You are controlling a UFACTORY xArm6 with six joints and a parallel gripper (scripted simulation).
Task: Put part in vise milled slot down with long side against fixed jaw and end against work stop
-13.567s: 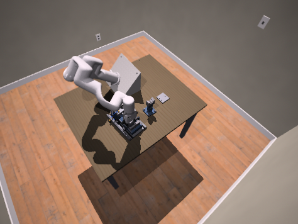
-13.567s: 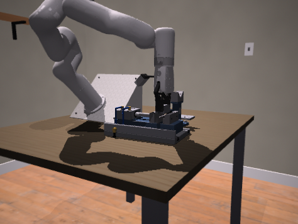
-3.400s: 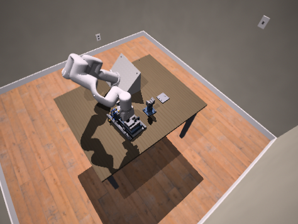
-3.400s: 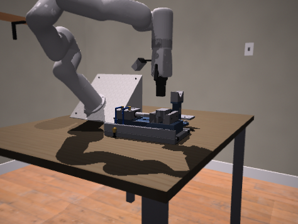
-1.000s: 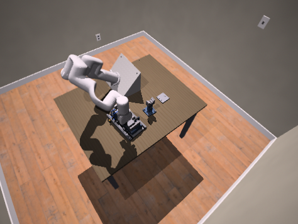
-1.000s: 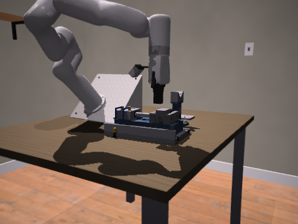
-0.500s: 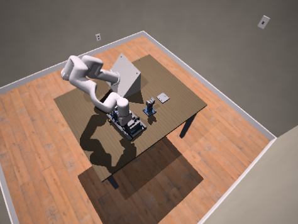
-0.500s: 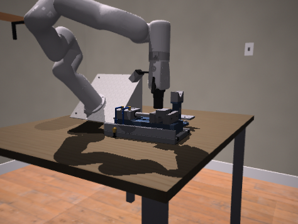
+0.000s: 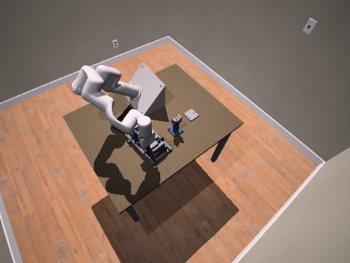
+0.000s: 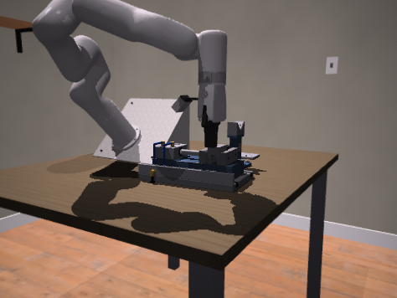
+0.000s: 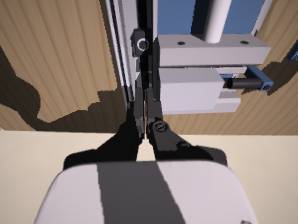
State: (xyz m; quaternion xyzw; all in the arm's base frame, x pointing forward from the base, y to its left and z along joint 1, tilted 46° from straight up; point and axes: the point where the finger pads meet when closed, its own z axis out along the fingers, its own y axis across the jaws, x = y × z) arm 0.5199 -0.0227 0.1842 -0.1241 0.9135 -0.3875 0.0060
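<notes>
Now: hand 40 mm to the right of the part, 40 mm above it and 10 mm past it. Also, from my hand: moving jaw (60 mm to the left, 50 mm below, 50 mm behind); fixed jaw (70 mm to the left, 50 mm below, 10 mm ahead); work stop (110 mm to the left, 40 mm below, 30 mm behind).
</notes>
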